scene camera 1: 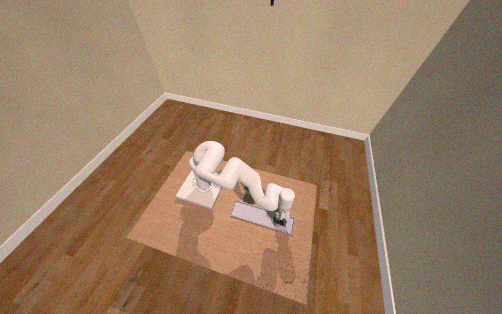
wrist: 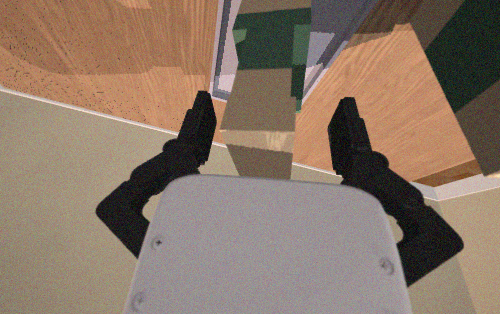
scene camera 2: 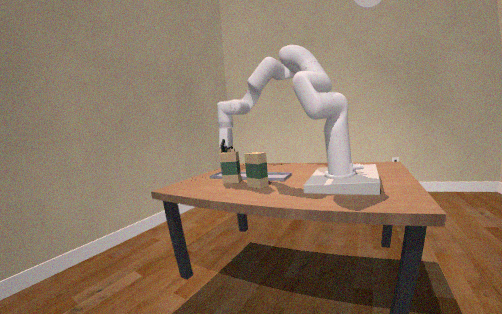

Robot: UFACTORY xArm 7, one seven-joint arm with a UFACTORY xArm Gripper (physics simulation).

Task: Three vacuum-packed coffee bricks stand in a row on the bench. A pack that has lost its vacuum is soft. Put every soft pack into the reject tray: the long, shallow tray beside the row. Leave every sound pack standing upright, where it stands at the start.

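Places are measured from the arm's base along level axes (x ahead, y left, z up), in millimetres.
Pixels of known places: gripper, fingertip midpoint: (wrist: 272, 109); arm's base, origin of the base link: (scene camera 1: 204, 184) (scene camera 2: 340, 174).
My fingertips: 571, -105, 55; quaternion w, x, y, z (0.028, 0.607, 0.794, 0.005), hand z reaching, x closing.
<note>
Ahead of a thing's pixels: the offset from my fingertips to its top centre, as dx, dy, dz. "pt": to the spot under its first point. Level surfaces: height alone.
My gripper (scene camera 1: 281, 219) (scene camera 2: 226, 147) (wrist: 272, 109) is open, low over the far end of the long, shallow reject tray {-114, +2, -81} (scene camera 1: 250, 212) (scene camera 2: 281, 176) (wrist: 345, 20). One tan pack with a green band {-1, +2, +48} (wrist: 260, 102) stands on end in the tray between the spread fingers, apart from both in the wrist view. In scene camera 2, two more packs stand upright in front of the tray: a left pack {-86, +124, -15} (scene camera 2: 231, 168) and a right pack {-234, +171, -15} (scene camera 2: 257, 170). The left one hides the tray pack there. Part of a standing pack {pt -57, +94, -15} (wrist: 467, 65) shows at the wrist view's right edge.
The arm's white base (scene camera 1: 197, 194) (scene camera 2: 342, 185) stands on the wooden bench {dz -95} (scene camera 1: 165, 220) (scene camera 2: 200, 195), beyond the tray's near end. In scene camera 1 the arm reaches over the row and largely hides the standing packs.
</note>
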